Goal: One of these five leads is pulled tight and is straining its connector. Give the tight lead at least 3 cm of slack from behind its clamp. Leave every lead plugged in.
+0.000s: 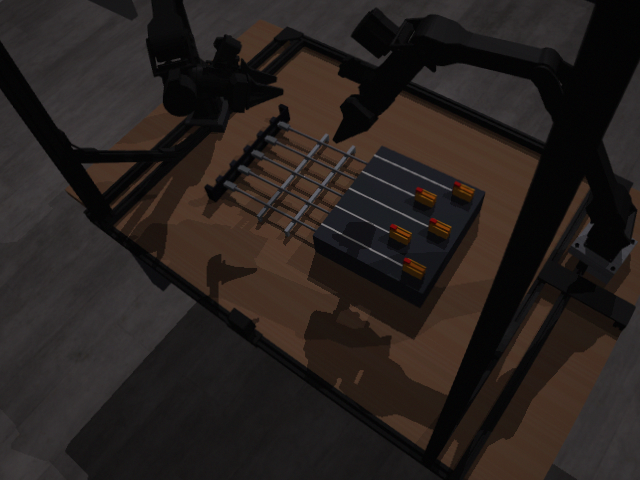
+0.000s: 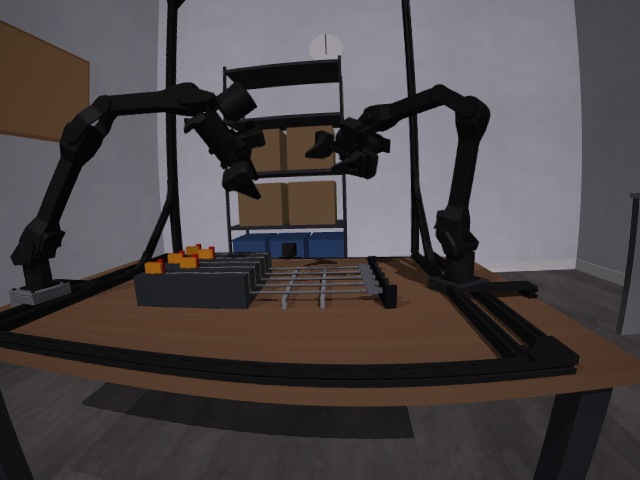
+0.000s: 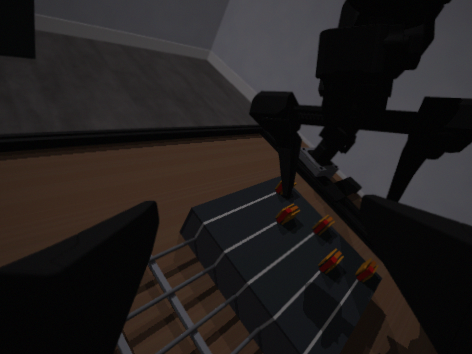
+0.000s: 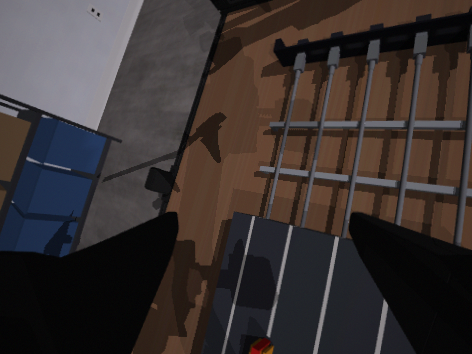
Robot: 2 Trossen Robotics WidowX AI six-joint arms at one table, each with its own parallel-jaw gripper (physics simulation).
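Seen in the pictures: left gripper, between the fingertips: [image 1: 280, 85] [image 2: 318, 161] [image 3: 259, 208]; right gripper, between the fingertips: [image 1: 341, 135] [image 2: 258, 188] [image 3: 331, 208] [image 4: 263, 221]; left arm's base, origin of its link: [image 1: 208, 109] [image 2: 459, 278]; right arm's base, origin of its link: [image 1: 604, 243] [image 2: 39, 286] [image 3: 319, 158].
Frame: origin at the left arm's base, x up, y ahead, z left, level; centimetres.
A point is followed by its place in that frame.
Five thin leads run straight and parallel from grey connectors in a black bar [image 1: 212, 192] @[x 1.0, y 8.3, z -26.0 cm] [image 2: 390, 296] @[x -0.2, y 20.0, z 0.9 cm] [image 4: 286, 54] @[x 0.3, y 9.0, z -24.5 cm], over two grey rails, onto a dark block [image 1: 367, 271] [image 2: 191, 291] [image 3: 235, 230] [image 4: 305, 280]. Each ends at an orange clamp with a red part, such as the front one [image 1: 414, 268] @[x 5.9, y 54.0, z -43.5 cm]. The connectors appear seated; I cannot tell which lead is tight. My left gripper [image 1: 279, 85] @[x 26.5, y 26.0, z -18.0 cm] [image 2: 319, 162] @[x 26.5, y 26.0, z -18.0 cm] is open and empty, above and beyond the bar's far end. My right gripper [image 3: 331, 208] @[x 21.0, y 38.4, z -24.8 cm] [image 4: 263, 221] @[x 21.0, y 38.4, z -24.8 cm] is open and empty, above the block's connector-side edge.
The grey rails [image 1: 262, 214] @[x -0.9, y 20.3, z -29.7 cm] [image 1: 289, 229] @[x -0.7, y 27.0, z -33.1 cm] cross under the leads between bar and block. A black frame [image 2: 310, 372] @[x -0.7, y 43.1, z 17.8 cm] edges the wooden table [image 2: 289, 335] @[x -2.7, y 40.9, z 3.1 cm]. The two grippers are fairly near each other, both raised. A shelf unit [image 2: 284, 174] stands beyond the table.
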